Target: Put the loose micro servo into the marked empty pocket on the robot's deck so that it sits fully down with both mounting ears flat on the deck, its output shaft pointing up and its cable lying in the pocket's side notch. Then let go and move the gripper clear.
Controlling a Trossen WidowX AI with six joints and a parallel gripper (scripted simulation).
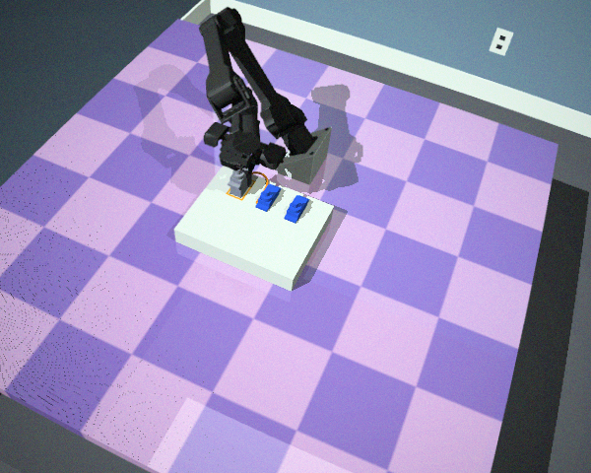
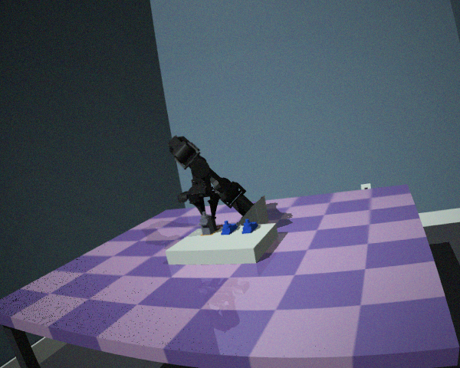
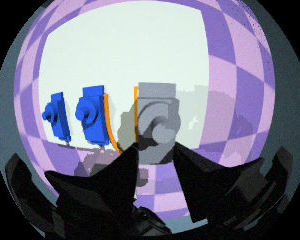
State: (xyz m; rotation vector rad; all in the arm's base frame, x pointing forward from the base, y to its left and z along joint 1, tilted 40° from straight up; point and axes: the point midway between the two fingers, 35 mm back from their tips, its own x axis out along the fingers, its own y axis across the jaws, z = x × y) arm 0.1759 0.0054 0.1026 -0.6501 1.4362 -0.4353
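The white deck lies 110 mm ahead of my gripper tip, 90 mm to the left of it and 70 mm below it.
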